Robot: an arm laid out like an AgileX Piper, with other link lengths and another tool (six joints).
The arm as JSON. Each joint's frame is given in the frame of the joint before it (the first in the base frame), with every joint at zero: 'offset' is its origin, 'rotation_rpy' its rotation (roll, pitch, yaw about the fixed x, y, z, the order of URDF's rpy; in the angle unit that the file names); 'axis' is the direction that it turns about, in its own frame. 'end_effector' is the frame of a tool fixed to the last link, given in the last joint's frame.
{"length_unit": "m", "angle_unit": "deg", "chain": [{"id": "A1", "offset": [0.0, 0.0, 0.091], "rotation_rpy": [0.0, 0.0, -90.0], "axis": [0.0, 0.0, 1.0]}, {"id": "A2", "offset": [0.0, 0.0, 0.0], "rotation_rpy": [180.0, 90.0, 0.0], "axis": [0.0, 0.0, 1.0]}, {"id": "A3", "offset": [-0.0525, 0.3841, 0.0], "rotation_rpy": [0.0, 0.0, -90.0], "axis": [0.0, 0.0, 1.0]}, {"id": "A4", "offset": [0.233, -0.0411, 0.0], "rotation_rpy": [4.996, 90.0, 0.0], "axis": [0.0, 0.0, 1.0]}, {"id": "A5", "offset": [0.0, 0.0, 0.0], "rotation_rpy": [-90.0, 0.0, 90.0], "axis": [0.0, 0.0, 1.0]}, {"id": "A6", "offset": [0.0, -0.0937, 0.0], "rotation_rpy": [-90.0, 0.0, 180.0], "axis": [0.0, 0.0, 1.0]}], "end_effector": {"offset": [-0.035, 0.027, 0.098], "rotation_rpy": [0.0, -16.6, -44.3]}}
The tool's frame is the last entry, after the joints.
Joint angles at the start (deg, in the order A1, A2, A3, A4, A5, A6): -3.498, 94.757, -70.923, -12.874, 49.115, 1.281
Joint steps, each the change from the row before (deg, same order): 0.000, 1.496, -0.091, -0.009, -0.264, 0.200; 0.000, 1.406, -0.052, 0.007, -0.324, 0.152; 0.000, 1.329, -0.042, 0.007, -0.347, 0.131; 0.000, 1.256, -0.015, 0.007, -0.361, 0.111; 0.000, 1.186, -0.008, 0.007, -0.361, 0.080; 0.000, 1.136, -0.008, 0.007, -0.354, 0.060; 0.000, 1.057, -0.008, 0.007, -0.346, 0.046; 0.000, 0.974, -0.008, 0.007, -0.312, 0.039; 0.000, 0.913, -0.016, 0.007, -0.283, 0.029
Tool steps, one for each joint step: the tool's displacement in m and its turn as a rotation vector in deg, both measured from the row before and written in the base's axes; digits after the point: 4 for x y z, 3 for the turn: 0.0047, -0.0001, -0.0088, 0.154, 1.107, -0.124; 0.0044, 0.0000, -0.0085, 0.148, 1.006, -0.075; 0.0040, 0.0000, -0.0082, 0.137, 0.920, -0.052; 0.0037, 0.0000, -0.0079, 0.128, 0.865, -0.032; 0.0033, 0.0000, -0.0076, 0.114, 0.807, -0.005; 0.0031, 0.0000, -0.0074, 0.106, 0.768, 0.011; 0.0028, 0.0000, -0.0069, 0.097, 0.700, 0.022; 0.0025, 0.0000, -0.0064, 0.089, 0.651, 0.021; 0.0022, 0.0000, -0.0060, 0.082, 0.613, 0.024
